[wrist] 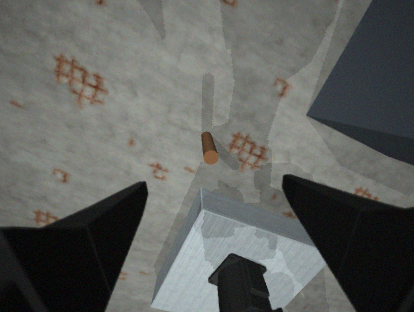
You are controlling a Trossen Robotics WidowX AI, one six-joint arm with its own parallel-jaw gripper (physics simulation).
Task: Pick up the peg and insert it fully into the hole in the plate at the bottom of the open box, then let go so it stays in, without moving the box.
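Where they show: gripper, fingertip midpoint: [215,184]; arm's base, link origin: [236,273].
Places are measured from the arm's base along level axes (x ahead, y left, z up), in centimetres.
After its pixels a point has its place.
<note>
The peg [209,148] {x 15.2, y 14.0, z 2.0 cm}, a short brown cylinder with a lighter orange end face, appears to stand upright on the table in the middle of the wrist view. My gripper [215,184] {x 14.6, y 13.6, z 7.6 cm} is open and empty, with one black finger on each side. The peg shows beyond the fingertips, slightly left of the midline between them. The box [367,75] {x 28.8, y 4.0, z 0.3 cm} shows in part at the upper right as dark blue-grey outer walls. Its inside, the plate and the hole do not show.
A pale metal block [182,260] {x -1.3, y 8.4, z -0.1 cm} with a black part [242,282] {x 2.5, y 1.7, z 3.3 cm} on it shows at the bottom centre, between the fingers in the view and near the peg. The mottled grey table [150,90] {x 16.3, y 22.5, z -5.4 cm} has rust-coloured marks and shadows.
</note>
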